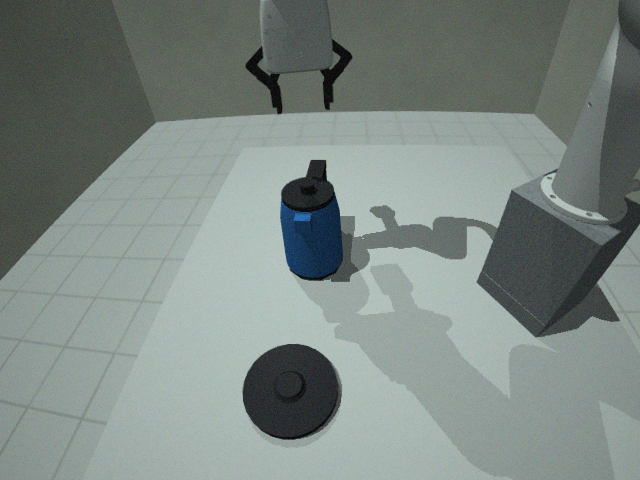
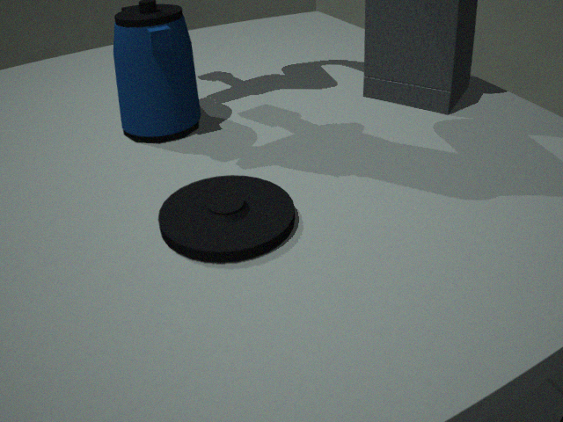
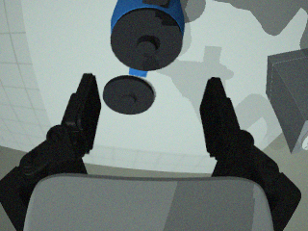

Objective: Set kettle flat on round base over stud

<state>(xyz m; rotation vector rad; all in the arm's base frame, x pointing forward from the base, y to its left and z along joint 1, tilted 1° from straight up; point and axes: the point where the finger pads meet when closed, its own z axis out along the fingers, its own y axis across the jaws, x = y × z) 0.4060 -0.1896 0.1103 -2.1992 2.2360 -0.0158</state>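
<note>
My hand is 10 mm to the right of the blue kettle and 230 mm above it. The rest, counted from my hand: round black base (70 mm ahead, 320 mm to the left, 320 mm below).
</note>
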